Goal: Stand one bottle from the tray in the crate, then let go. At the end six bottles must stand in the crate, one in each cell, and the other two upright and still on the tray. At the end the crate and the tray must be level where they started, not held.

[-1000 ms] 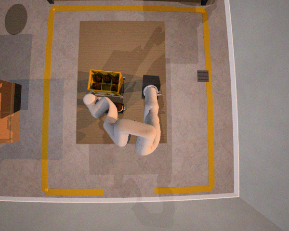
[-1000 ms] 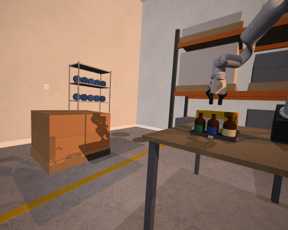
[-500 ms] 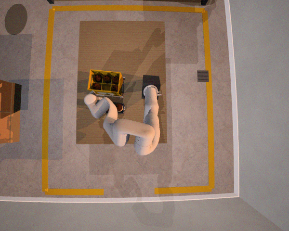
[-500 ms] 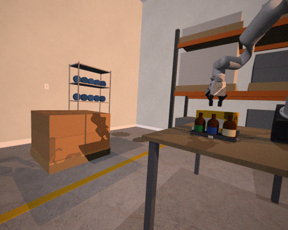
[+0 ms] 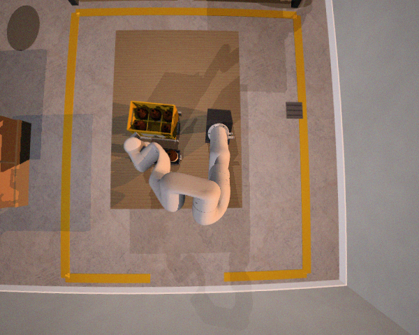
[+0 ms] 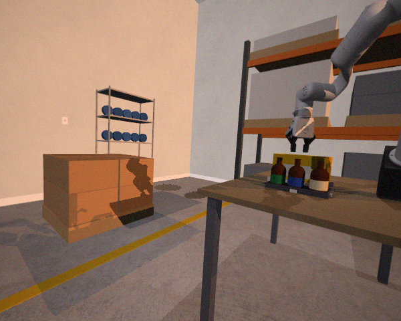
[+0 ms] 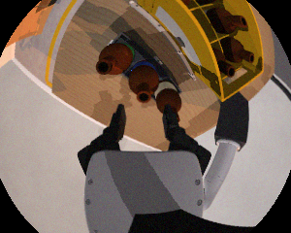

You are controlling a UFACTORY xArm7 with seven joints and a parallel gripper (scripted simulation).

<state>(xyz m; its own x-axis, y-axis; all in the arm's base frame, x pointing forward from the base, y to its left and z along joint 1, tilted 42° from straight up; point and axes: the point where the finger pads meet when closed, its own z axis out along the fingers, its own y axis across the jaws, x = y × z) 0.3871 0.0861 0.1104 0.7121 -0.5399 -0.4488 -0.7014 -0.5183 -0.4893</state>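
Now: the dark tray 200 mm below my hand. Round my hand: yellow crate: 20 mm ahead, 230 mm to the right, 130 mm below.
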